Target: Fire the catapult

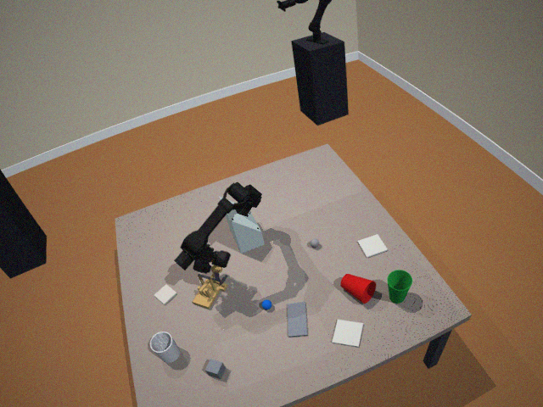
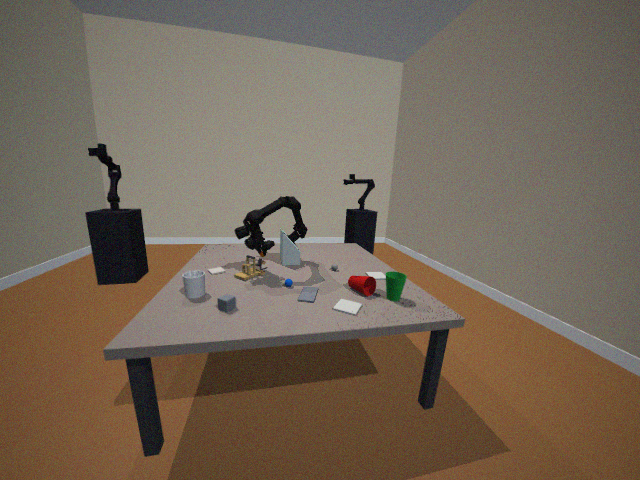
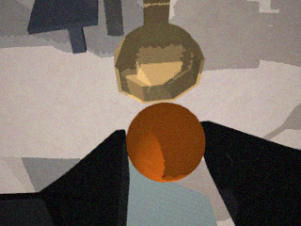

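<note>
Now: gripper tip 5 cm short of the wooden catapult, 4 cm to the left of it and 4 cm above it. The rest, counted from my gripper tip: grey slab (36 cm ahead, 19 cm to the left, 9 cm below); blue ball (25 cm ahead, 11 cm to the left, 8 cm below); orange ball (1 cm above).
</note>
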